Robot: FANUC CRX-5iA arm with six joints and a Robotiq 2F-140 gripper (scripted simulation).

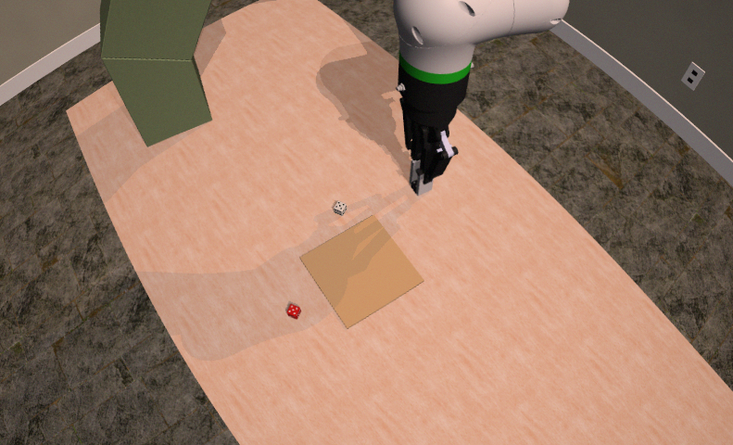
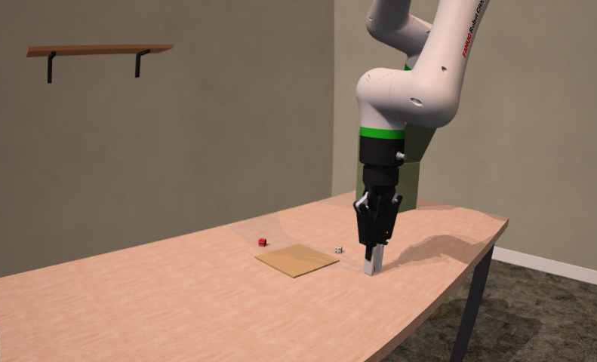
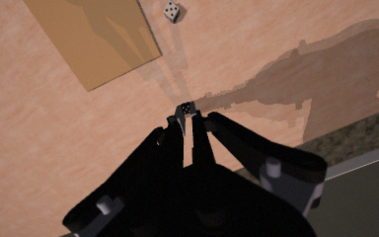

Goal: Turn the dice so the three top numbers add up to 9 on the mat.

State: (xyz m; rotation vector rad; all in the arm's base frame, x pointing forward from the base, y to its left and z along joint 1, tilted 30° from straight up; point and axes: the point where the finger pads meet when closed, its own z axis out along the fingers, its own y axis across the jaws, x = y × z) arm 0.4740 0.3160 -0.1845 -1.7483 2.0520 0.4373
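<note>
The white die is 4 cm behind my hand, 14 cm to the right of it and 3 cm below it. The rest, counted from my hand: tan square mat (7 cm ahead, 17 cm to the right, 3 cm below); then black die (1 cm to the right, 3 cm below); then red die (7 cm ahead, 29 cm to the right, 3 cm below).
</note>
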